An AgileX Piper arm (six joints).
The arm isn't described. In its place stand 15 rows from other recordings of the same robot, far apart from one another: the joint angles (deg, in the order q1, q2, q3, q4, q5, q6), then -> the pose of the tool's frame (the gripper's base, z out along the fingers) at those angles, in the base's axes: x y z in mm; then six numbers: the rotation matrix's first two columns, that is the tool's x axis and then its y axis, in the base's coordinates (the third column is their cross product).
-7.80, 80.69, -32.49, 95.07, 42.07, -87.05 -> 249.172, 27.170, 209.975, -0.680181, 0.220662, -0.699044, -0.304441, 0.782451, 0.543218
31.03, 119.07, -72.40, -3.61, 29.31, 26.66 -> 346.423, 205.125, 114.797, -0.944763, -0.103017, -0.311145, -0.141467, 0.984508, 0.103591
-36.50, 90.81, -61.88, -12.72, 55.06, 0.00 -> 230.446, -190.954, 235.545, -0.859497, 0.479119, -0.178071, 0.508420, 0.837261, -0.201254
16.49, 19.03, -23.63, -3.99, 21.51, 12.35 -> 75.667, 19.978, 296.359, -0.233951, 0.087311, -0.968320, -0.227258, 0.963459, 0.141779
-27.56, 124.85, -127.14, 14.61, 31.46, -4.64 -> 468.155, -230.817, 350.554, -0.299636, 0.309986, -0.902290, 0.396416, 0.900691, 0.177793
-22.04, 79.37, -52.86, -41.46, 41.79, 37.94 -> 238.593, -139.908, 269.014, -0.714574, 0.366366, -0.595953, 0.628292, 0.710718, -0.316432
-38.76, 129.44, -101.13, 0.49, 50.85, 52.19 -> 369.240, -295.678, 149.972, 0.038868, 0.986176, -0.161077, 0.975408, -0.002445, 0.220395
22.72, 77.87, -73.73, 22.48, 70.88, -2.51 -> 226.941, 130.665, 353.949, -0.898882, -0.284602, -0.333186, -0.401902, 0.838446, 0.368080
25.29, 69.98, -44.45, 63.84, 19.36, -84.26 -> 221.586, 134.643, 291.624, -0.173274, -0.473367, -0.863655, -0.760845, 0.621162, -0.187810
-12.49, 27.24, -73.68, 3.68, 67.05, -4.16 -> -5.453, 6.717, 471.980, -0.269402, 0.011095, -0.962964, 0.147671, 0.988584, -0.029923
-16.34, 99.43, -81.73, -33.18, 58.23, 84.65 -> 339.603, -143.686, 287.860, 0.029021, 0.831879, -0.554198, 0.976877, 0.093887, 0.192084
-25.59, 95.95, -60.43, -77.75, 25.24, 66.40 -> 309.727, -190.374, 242.563, -0.646902, 0.133012, -0.750884, 0.591481, 0.709022, -0.383977
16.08, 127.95, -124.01, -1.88, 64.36, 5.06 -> 476.672, 134.603, 267.287, -0.875553, -0.175360, -0.450173, -0.199805, 0.979811, 0.006931
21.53, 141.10, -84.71, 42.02, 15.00, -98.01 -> 421.038, 183.054, 8.447, -0.085183, -0.921306, -0.379392, -0.930098, 0.210074, -0.301309
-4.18, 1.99, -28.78, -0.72, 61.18, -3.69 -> -0.120, -0.996, 277.512, -0.494062, -0.034478, -0.868743, 0.047788, 0.996626, -0.066730
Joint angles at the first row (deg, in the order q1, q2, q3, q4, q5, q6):
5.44 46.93 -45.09 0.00 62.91 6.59
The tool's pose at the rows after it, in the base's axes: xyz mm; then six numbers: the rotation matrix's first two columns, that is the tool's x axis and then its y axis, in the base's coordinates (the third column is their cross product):
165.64, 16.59, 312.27, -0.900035, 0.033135, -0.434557, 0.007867, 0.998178, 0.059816
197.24, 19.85, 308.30, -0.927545, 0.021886, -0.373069, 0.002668, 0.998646, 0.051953
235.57, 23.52, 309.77, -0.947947, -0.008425, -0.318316, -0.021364, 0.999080, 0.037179
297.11, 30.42, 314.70, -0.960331, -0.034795, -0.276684, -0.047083, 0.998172, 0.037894
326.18, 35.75, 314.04, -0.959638, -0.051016, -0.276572, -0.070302, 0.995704, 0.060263
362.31, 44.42, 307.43, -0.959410, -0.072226, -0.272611, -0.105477, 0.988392, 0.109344
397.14, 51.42, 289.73, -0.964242, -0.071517, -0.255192, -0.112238, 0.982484, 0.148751
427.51, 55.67, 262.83, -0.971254, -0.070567, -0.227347, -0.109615, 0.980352, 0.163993
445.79, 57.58, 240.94, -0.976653, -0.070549, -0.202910, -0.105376, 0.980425, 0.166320
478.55, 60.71, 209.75, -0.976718, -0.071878, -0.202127, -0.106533, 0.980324, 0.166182
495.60, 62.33, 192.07, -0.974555, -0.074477, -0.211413, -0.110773, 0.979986, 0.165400
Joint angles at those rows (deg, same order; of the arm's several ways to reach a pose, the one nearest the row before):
5.44 56.26 -49.62 0.57 62.34 6.53
5.44 64.29 -53.92 0.74 62.51 5.96
5.44 73.34 -61.36 0.74 64.34 4.36
5.44 86.57 -75.40 1.43 67.67 2.69
5.44 92.53 -82.05 3.15 68.35 1.15
5.44 100.27 -90.36 6.65 69.27 -1.26
5.44 108.29 -97.75 9.11 69.73 -2.00
5.44 116.02 -103.82 10.03 69.73 -2.23
5.44 121.24 -107.66 10.14 69.79 -2.23
5.44 130.41 -116.88 10.14 69.90 -2.29
5.44 135.56 -122.50 10.14 69.85 -2.46

